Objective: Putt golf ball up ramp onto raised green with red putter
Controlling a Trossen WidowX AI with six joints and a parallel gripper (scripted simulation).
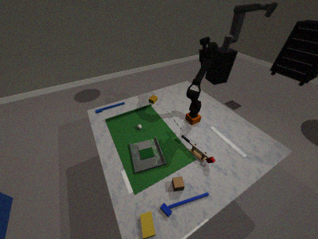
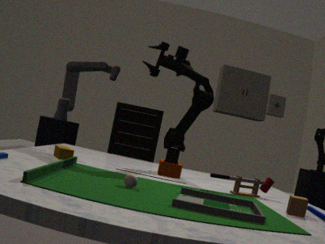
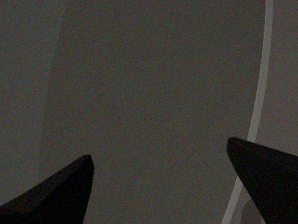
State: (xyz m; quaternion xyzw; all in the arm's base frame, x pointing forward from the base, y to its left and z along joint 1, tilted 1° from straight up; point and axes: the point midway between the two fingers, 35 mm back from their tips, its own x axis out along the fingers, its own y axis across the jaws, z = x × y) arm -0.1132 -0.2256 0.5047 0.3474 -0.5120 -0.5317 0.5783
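Right now my gripper tip is 580 mm to the right of the red putter, 520 mm above it and 260 mm short of it. From my gripper tip the other things lie so: low green wall 650 mm ahead, 560 mm below, 50 mm to the right; wooden rack 600 mm to the left, 540 mm below, 260 mm ahead; white golf ball 610 mm ahead, 550 mm below, 190 mm to the left.
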